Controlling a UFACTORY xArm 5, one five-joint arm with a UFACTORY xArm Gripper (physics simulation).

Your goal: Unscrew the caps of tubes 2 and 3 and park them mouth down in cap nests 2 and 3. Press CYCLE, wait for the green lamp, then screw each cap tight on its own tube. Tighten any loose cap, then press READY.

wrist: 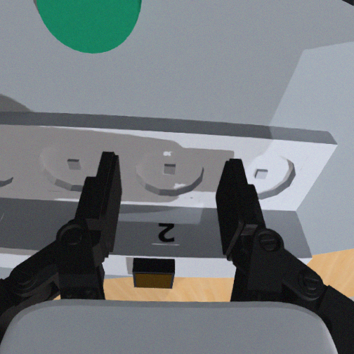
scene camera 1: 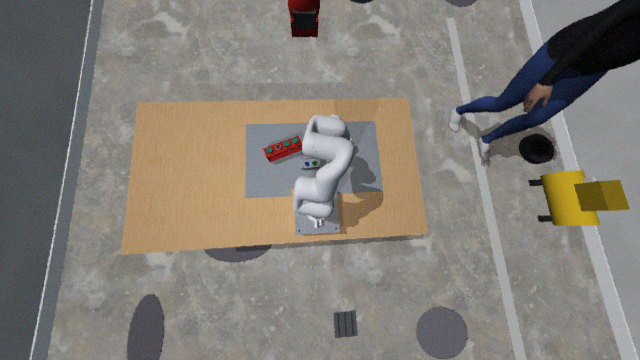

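My gripper (wrist: 170, 174) is open and empty in the wrist view, its black fingers on either side of cap nest 2 (wrist: 172, 192). This nest is empty, above a dark label "2". The white nest block (wrist: 312, 162) also shows an empty nest at right and one at left. In scene camera 1 the arm hides the gripper and nest block. The red rack (scene camera 1: 284, 153) shows three green caps; its second place from the left shows a small uncapped ring (scene camera 1: 278, 146). A small box (scene camera 1: 311, 164) with a blue and a green spot lies beside the arm.
A large green disc (wrist: 90, 22) shows at the wrist view's upper left; I cannot tell what it is. An amber block (wrist: 154, 280) sits below the label. The grey mat (scene camera 1: 260, 185) lies on the wooden table (scene camera 1: 185, 175). A person (scene camera 1: 530, 90) is walking at the right.
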